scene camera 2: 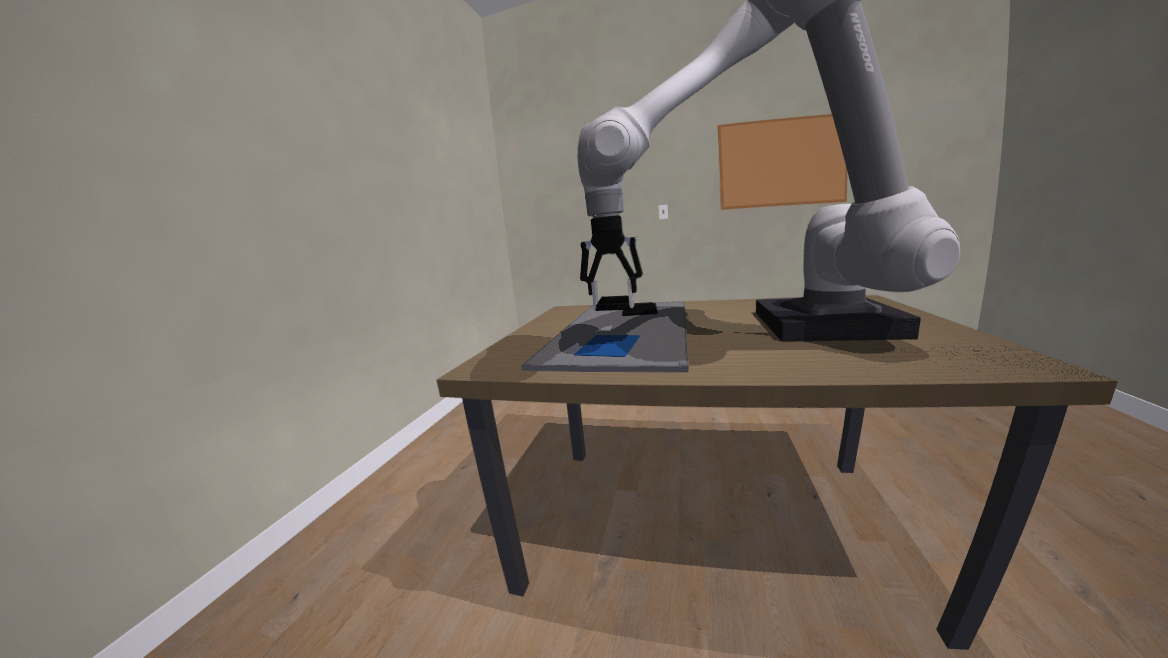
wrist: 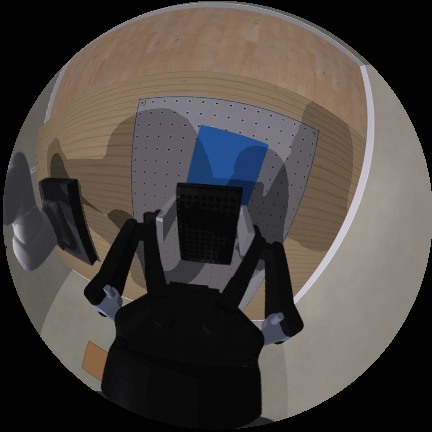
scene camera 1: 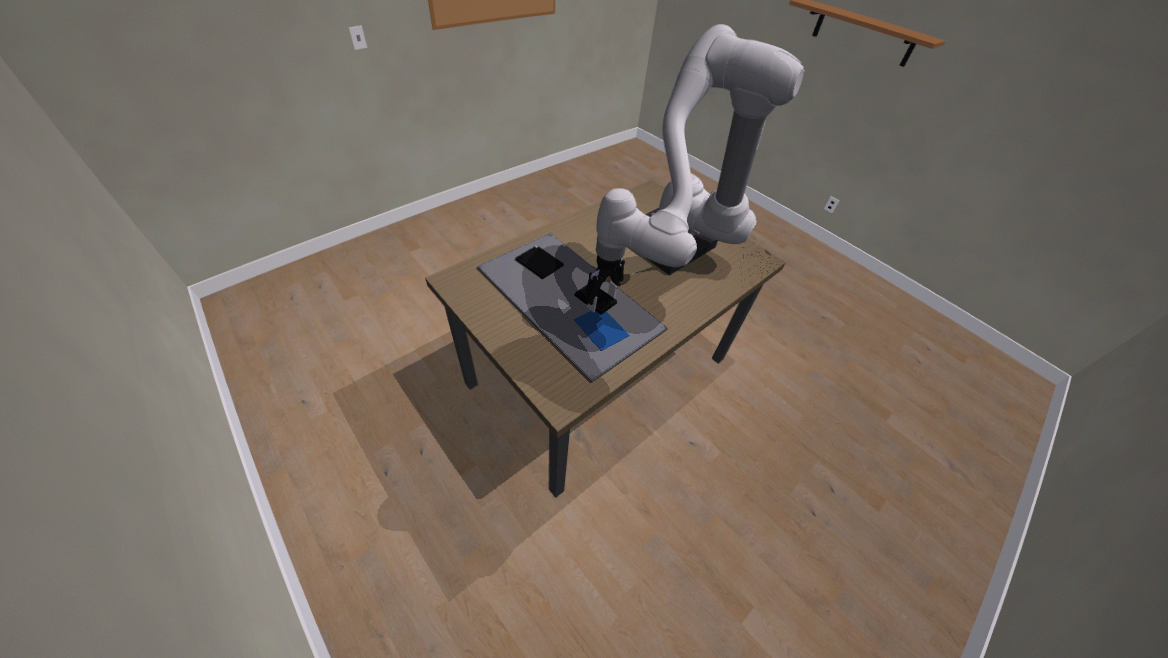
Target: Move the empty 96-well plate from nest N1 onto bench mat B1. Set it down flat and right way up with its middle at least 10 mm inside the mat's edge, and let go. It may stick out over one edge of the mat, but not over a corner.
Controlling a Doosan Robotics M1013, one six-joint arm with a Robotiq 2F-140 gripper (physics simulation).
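Frame: origin at the arm's base, x ahead, y left, z up, level; centimetres.
Where they show: gripper, fingertip midpoint: [scene camera 2: 613, 307] [wrist: 207, 209] [scene camera 1: 601, 303]; arm's base, link origin: [scene camera 2: 833, 307] [wrist: 55, 219].
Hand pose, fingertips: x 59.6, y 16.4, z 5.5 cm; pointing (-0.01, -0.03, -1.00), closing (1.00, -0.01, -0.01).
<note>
Things, the pixels of their centre, and the offset from my fingertips. Level surfaces: height alone.
- black 96-well plate, body centre: [wrist: 206, 228] [scene camera 2: 614, 302] [scene camera 1: 595, 297] dx +0.2, dy -2.7, dz +0.7 cm
- blue bench mat B1, surface height: dz -9.0 cm
- black nest N1, body centre: [scene camera 2: 639, 308] [scene camera 1: 539, 261] dx -2.5, dy -38.6, dz -8.5 cm
- grey perforated board, surface height: dz -9.2 cm
- wooden table, surface height: dz -10.5 cm
The black 96-well plate [scene camera 1: 596, 301] [scene camera 2: 612, 304] [wrist: 209, 235] is held between the pads of my gripper [scene camera 1: 594, 294] [scene camera 2: 613, 298] [wrist: 207, 209]. It looks level, with the well openings up, and hangs above the grey board. The blue bench mat B1 [scene camera 1: 605, 331] [scene camera 2: 607, 345] [wrist: 225, 155] lies flat on the board. In the wrist view the plate's far end covers part of the mat's near edge. The exact height of the plate is hard to tell. The black nest N1 [scene camera 1: 539, 262] [scene camera 2: 641, 308] stands at the board's other end and does not show in the wrist view.
The grey perforated board [scene camera 1: 604, 366] [scene camera 2: 663, 353] [wrist: 160, 131] lies on the wooden table [scene camera 1: 539, 371] [scene camera 2: 776, 371] [wrist: 115, 107]. The robot's dark base [scene camera 2: 841, 327] [wrist: 79, 220] stands on the table beside the board. Shadows of the arm fall across the board and mat.
</note>
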